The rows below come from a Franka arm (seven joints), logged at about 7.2 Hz.
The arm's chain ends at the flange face. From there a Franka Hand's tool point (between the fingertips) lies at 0.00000 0.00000 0.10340 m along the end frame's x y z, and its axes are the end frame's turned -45 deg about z.
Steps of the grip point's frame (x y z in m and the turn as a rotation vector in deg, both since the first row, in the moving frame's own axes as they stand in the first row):
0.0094, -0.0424, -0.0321, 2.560, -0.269, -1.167
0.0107, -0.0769, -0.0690, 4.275, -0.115, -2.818
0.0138, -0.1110, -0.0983, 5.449, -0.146, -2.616
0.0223, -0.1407, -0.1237, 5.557, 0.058, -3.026
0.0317, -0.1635, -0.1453, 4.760, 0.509, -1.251
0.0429, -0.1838, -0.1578, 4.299, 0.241, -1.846
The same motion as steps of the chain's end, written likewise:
-0.0197, -0.0337, -0.0320, 1.620, -2.000, -1.167
-0.0411, -0.0568, -0.0687, 2.942, -3.104, -2.818
-0.0614, -0.0817, -0.0978, 3.750, -3.956, -2.616
-0.0765, -0.1083, -0.1232, 3.970, -3.888, -3.026
-0.0877, -0.1314, -0.1449, 3.726, -3.006, -1.251
-0.0944, -0.1546, -0.1575, 3.210, -2.869, -1.846

